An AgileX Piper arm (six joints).
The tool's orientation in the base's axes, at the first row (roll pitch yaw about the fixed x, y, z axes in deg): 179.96 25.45 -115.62
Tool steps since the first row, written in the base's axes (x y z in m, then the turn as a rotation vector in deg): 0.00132 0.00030 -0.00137 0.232 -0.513 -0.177; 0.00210 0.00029 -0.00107 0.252 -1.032 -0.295; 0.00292 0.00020 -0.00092 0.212 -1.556 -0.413; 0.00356 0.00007 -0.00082 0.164 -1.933 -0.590; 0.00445 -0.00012 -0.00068 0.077 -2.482 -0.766; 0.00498 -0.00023 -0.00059 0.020 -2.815 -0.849; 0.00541 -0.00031 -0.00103 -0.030 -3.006 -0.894; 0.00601 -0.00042 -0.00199 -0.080 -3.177 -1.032; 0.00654 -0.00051 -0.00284 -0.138 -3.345 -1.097; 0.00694 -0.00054 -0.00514 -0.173 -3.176 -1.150; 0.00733 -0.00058 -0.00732 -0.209 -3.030 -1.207; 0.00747 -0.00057 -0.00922 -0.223 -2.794 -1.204
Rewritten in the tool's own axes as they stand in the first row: -0.00017 -0.00106 0.00160 0.403 -0.431 0.004; -0.00060 -0.00177 0.00147 0.869 -0.673 -0.087; -0.00091 -0.00255 0.00145 1.362 -0.864 -0.191; -0.00109 -0.00318 0.00143 1.763 -0.984 -0.186; -0.00135 -0.00407 0.00139 2.320 -1.142 -0.257; -0.00150 -0.00459 0.00137 2.649 -1.235 -0.321; -0.00142 -0.00501 0.00181 2.843 -1.272 -0.364; -0.00115 -0.00560 0.00275 3.061 -1.301 -0.315; -0.00092 -0.00612 0.00358 3.249 -1.322 -0.332; -0.00006 -0.00650 0.00572 3.148 -1.217 -0.225; 0.00076 -0.00687 0.00774 3.067 -1.122 -0.124; 0.00151 -0.00699 0.00949 2.879 -1.007 -0.038
